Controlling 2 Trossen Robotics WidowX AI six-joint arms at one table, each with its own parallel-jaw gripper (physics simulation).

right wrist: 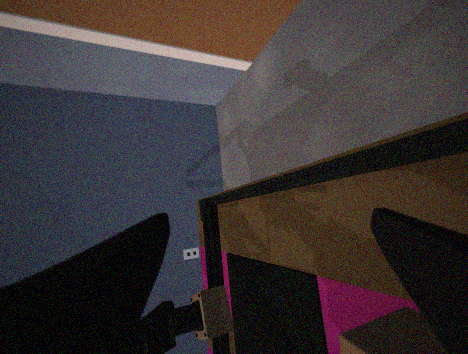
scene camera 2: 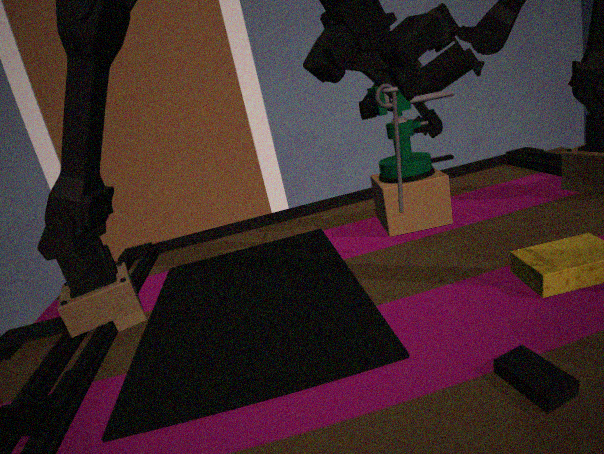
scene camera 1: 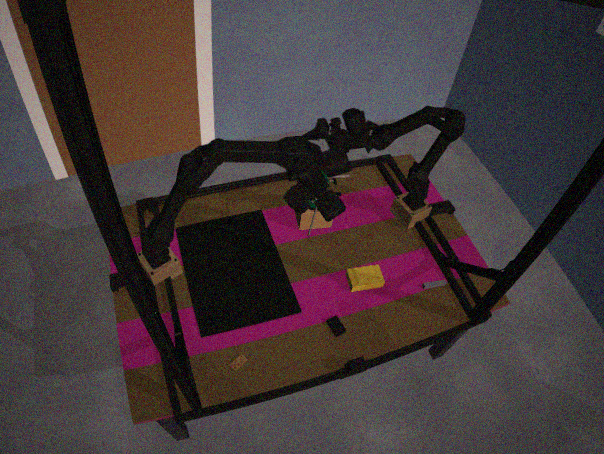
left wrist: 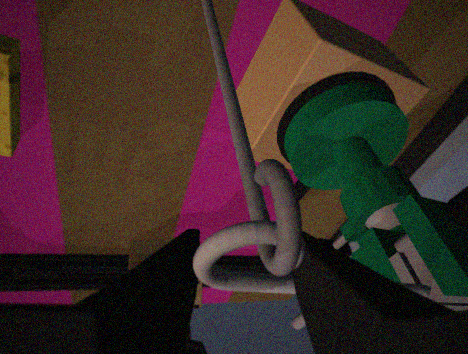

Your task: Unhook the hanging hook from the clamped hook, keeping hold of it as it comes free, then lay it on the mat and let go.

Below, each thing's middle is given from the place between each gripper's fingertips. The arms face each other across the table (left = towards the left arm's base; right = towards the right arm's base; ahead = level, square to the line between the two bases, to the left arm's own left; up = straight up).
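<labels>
My left hand is 180 mm above the wooden block [scene camera 2: 427, 202], 40 mm to the left of it and 120 mm short of it. Positions relative to my left hand: black mat [scene camera 2: 229, 331], 220 mm below, 20 mm behind, 270 mm to the left; small black block [scene camera 2: 543, 383], 210 mm below, 40 mm to the left, 290 mm behind.
My right gripper is 130 mm above the wooden block, 160 mm past it and 10 mm to the right of it. Relative to my right hand, the black mat is 170 mm below, 320 mm to the left and 290 mm behind; the small black block is 170 mm below, 90 mm to the left and 560 mm behind.
</labels>
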